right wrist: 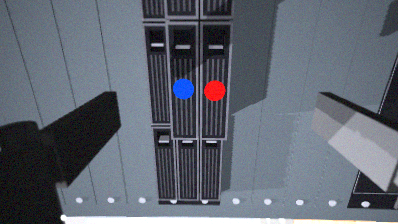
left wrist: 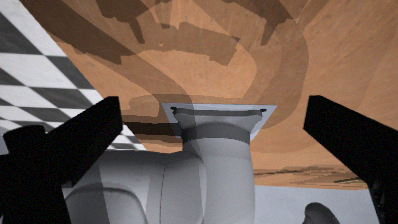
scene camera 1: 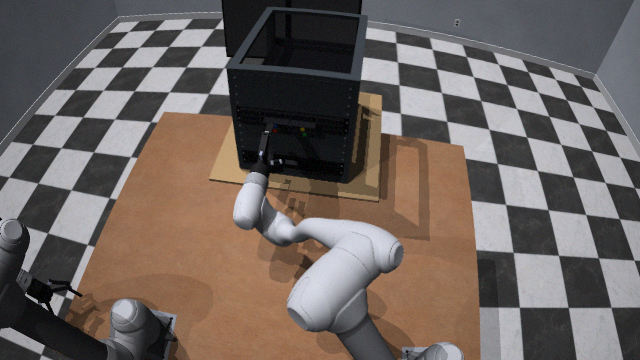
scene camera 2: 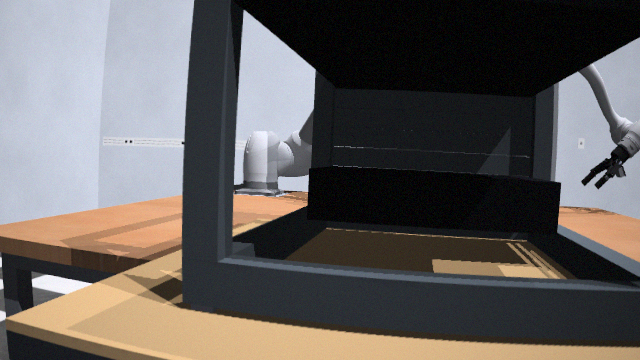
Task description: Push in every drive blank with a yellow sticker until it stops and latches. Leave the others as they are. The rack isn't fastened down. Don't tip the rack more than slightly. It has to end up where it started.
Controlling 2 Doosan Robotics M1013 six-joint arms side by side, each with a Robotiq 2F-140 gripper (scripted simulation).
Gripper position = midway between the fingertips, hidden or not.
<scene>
In view: the left gripper (scene camera 2: 589, 185), the right gripper (right wrist: 215, 110) and a dark rack (scene camera 2: 475, 75).
The dark rack is seen too in the right wrist view (right wrist: 272, 159) and in scene camera 1 (scene camera 1: 311, 88). The left gripper shows as well in the left wrist view (left wrist: 212, 113).
</scene>
